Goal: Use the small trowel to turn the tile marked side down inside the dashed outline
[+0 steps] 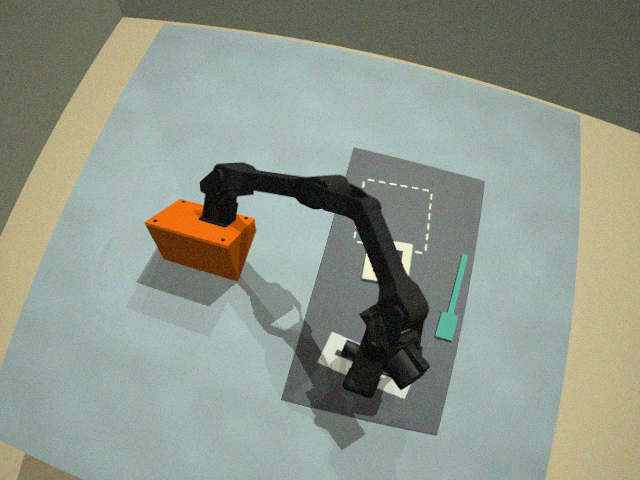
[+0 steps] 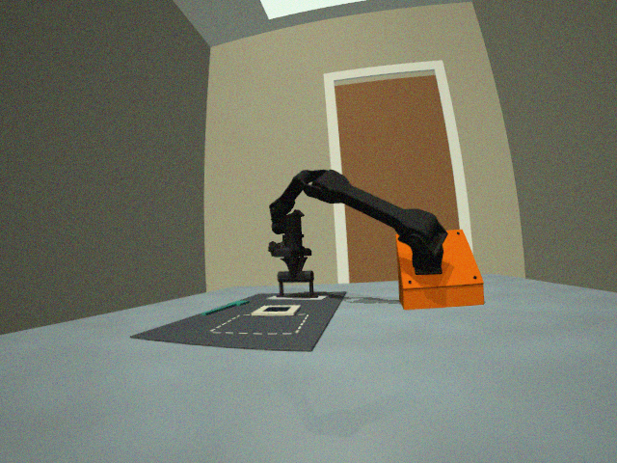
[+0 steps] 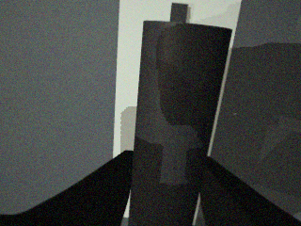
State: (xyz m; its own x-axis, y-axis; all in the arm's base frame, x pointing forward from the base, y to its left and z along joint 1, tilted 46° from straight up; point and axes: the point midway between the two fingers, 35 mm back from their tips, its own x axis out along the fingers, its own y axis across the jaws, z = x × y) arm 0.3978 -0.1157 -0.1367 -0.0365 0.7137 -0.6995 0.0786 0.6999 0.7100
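Right now the trowel is 30 mm below my gripper tip and 20 mm ahead of it. The rest, counted from my gripper tip: tile: 240 mm to the left, 60 mm below, 30 mm behind; then teal tool: 190 mm to the left, 140 mm ahead, 60 mm below; then dark mat: 200 mm to the left, 80 mm below.
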